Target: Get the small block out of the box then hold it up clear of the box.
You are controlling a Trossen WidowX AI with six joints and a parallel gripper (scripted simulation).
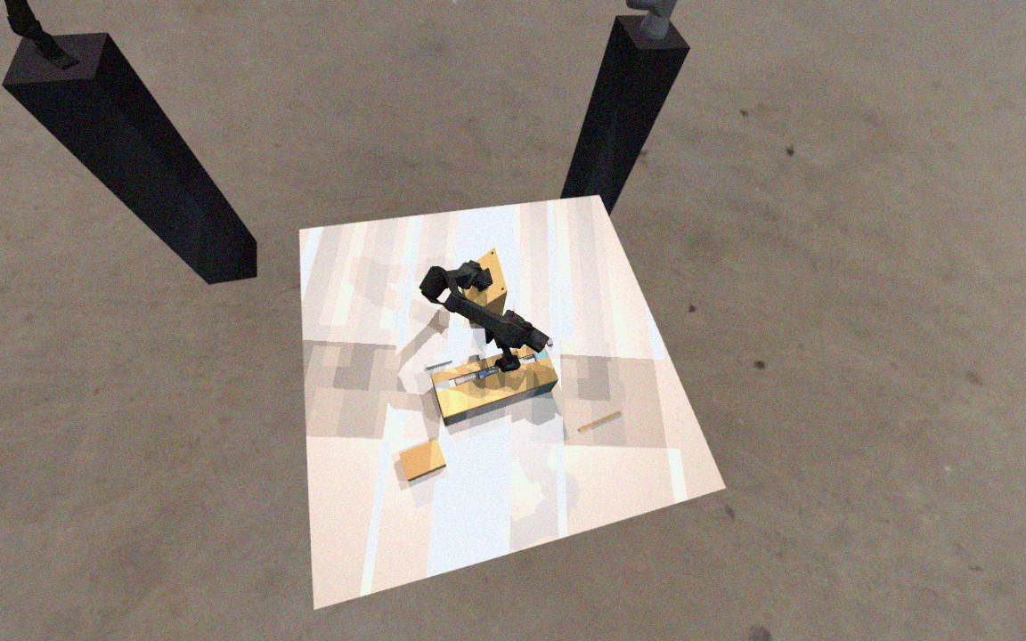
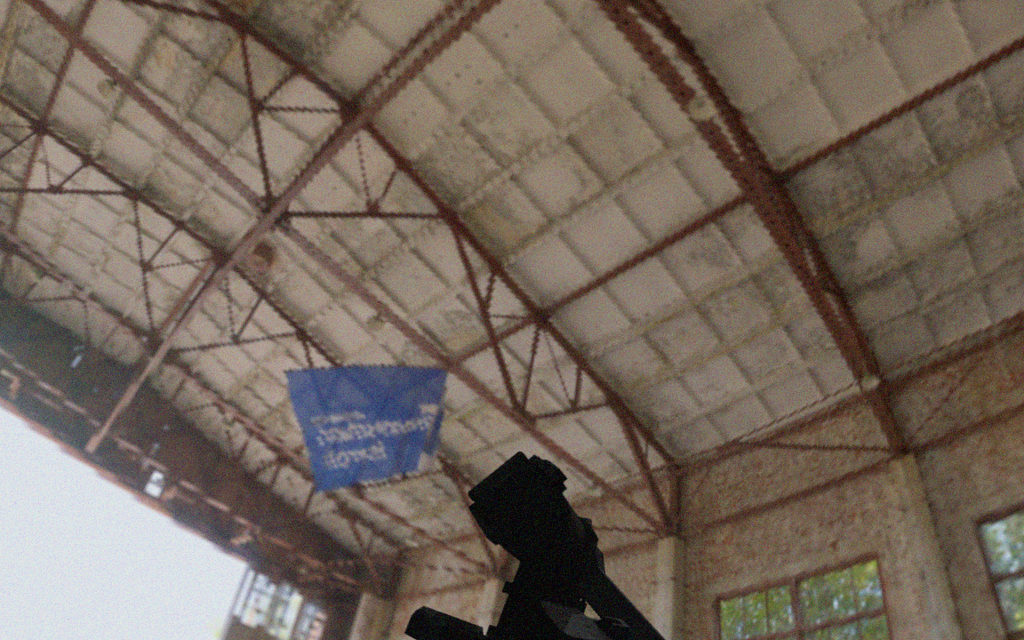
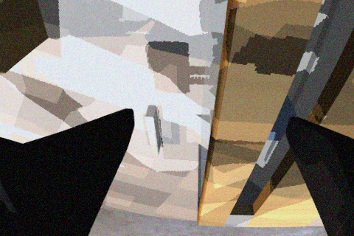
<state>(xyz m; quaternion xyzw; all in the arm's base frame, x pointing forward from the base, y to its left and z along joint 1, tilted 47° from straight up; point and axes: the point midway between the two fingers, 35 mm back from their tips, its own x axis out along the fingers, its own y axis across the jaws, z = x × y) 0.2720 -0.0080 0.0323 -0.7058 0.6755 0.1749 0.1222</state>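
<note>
Now: the wooden box 4 cm ahead of my gripper tip, 1 cm to the right of it and 7 cm below it. Also, from my gripper tip: blue block: 5 cm ahead, 3 cm to the right, 5 cm below; flat tan tile: 26 cm ahead, 27 cm to the right, 11 cm below; thin stick: 27 cm ahead, 33 cm to the left, 13 cm below.
</note>
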